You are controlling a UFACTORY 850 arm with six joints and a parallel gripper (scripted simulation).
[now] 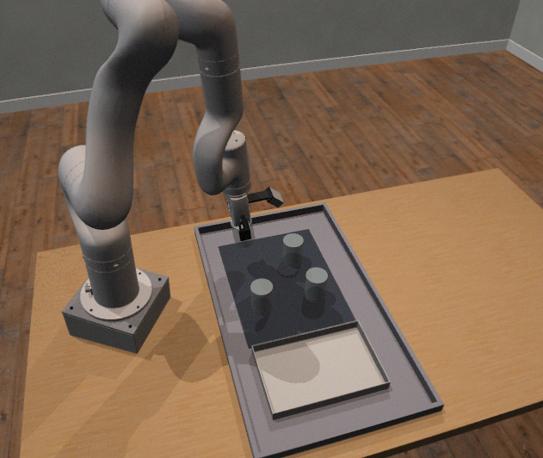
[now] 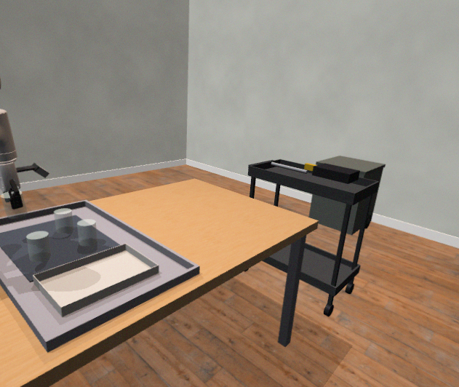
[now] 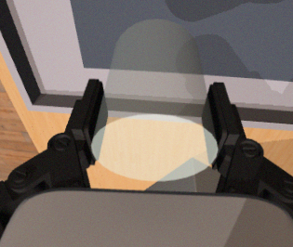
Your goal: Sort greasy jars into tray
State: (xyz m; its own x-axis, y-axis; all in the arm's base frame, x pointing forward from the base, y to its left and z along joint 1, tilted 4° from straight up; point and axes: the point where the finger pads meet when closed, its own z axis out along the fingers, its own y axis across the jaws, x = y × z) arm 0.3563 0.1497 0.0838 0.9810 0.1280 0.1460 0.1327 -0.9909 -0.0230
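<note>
My gripper is now 150 mm short of the pale tray, 400 mm to the left of it and 150 mm above it. Also, from my hand: dark drying mat 100 mm ahead, 90 mm to the right, 160 mm below; rimmed steel table top 130 mm ahead, 190 mm to the right, 160 mm below.
</note>
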